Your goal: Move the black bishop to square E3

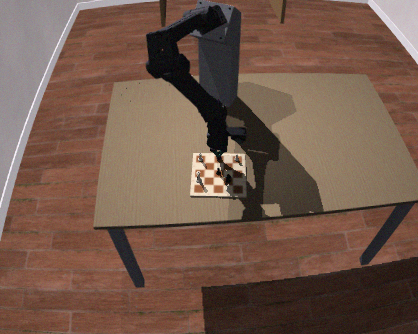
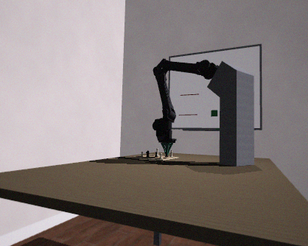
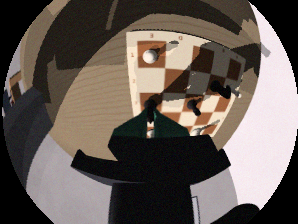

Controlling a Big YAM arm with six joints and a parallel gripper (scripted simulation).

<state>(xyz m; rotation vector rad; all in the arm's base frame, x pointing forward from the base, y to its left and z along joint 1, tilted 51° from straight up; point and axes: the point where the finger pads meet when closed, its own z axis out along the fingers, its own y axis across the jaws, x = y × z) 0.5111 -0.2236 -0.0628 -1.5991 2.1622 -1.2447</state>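
Now: hand right at the black bishop. Also, from my hand: chessboard 70 mm ahead, 40 mm to the right, 30 mm below.
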